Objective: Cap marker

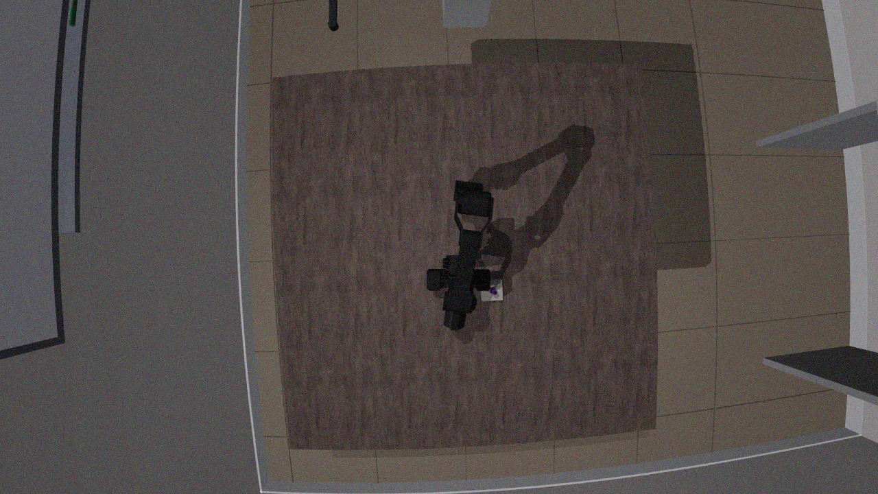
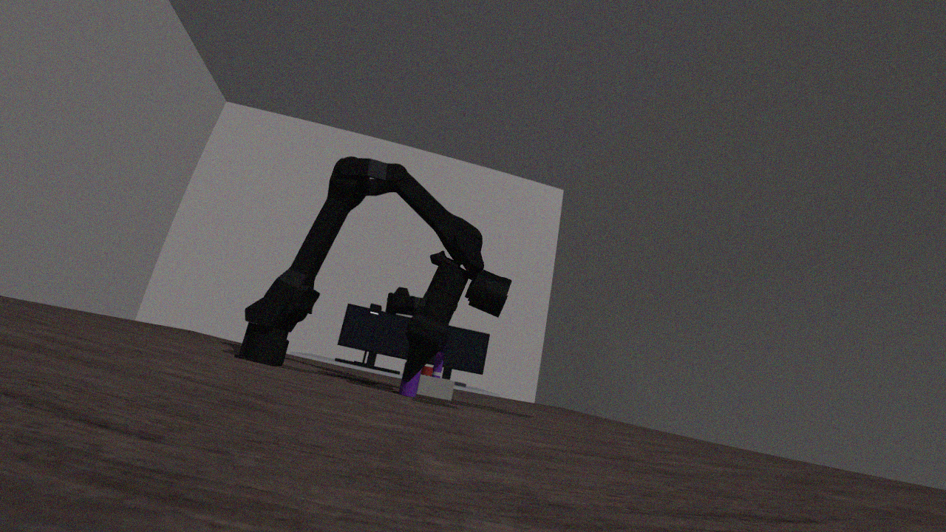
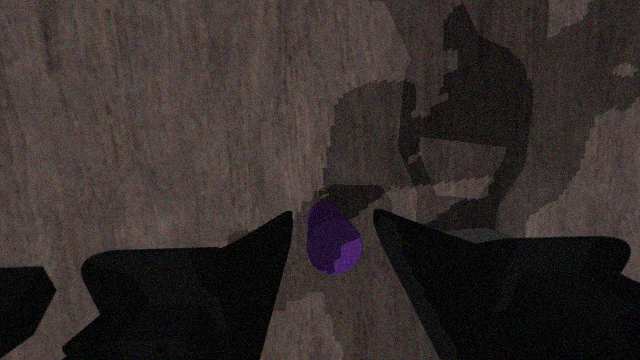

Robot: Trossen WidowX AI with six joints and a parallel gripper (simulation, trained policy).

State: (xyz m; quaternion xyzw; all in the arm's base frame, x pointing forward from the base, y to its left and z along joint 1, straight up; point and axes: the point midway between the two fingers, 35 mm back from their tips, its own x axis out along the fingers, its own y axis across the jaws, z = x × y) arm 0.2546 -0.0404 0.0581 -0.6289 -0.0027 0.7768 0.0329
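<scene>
The holder block lies 10 cm to the left of my gripper tip, 6 cm ahead of it and 1 cm below it. From my gripper tip the other things lie so: purple cap 1 cm ahead.
</scene>
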